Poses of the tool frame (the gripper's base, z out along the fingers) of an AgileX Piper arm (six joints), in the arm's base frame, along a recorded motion.
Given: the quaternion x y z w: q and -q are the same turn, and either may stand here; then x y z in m.
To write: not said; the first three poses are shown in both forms.
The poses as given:
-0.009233 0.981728 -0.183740 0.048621 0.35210 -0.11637 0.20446
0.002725 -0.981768 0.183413 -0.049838 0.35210 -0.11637 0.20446
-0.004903 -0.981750 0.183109 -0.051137 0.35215 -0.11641 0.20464
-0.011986 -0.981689 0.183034 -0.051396 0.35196 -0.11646 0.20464
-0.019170 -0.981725 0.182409 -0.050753 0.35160 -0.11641 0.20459
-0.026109 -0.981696 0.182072 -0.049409 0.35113 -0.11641 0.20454
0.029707 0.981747 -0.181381 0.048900 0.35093 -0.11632 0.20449
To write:
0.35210 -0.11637 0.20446 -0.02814 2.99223 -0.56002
0.35210 -0.11637 0.20446 -0.00830 2.99013 -0.55861
0.35215 -0.11641 0.20464 0.01492 2.98771 -0.55725
0.35196 -0.11646 0.20464 0.03647 2.98706 -0.55693
0.35160 -0.11641 0.20459 0.05835 2.98834 -0.55525
0.35113 -0.11641 0.20454 0.07954 2.99069 -0.55467
0.35093 -0.11632 0.20449 0.09053 2.99178 -0.55274

